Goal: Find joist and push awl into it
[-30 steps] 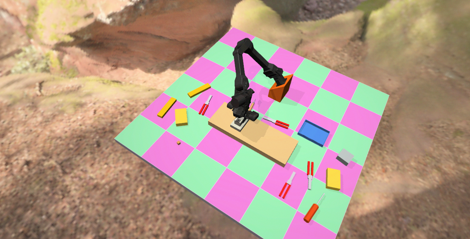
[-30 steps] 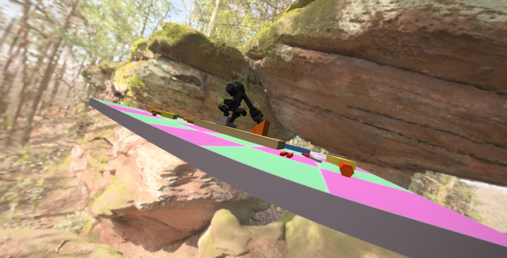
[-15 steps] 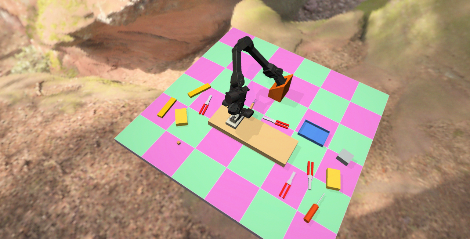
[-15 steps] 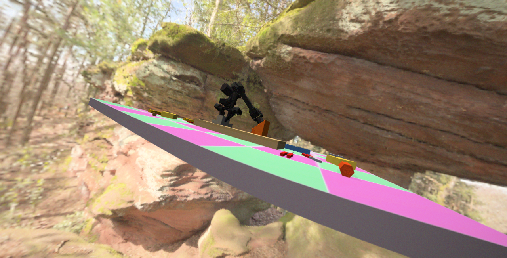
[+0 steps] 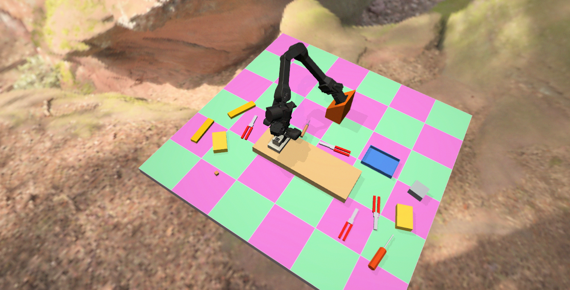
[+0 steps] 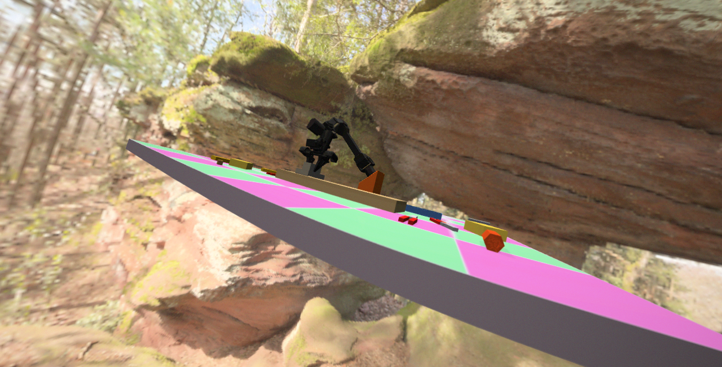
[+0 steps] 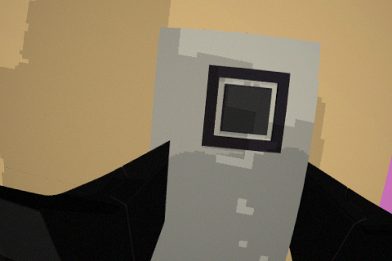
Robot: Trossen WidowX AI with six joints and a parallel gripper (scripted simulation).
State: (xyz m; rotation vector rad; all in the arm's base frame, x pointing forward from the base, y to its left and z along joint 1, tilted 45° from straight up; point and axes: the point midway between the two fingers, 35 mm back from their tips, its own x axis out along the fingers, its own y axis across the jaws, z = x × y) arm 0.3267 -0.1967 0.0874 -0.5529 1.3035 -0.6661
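Right now the blue tray is 140 mm behind my gripper tip, 500 mm to the left of it and 50 mm below it. From my gripper tip the other things lie so: tiny brown cube 270 mm ahead, 200 mm to the right, 60 mm below; awl 190 mm behind, 80 mm to the left, 60 mm below; grey stud finder 10 mm ahead, 20 mm above.
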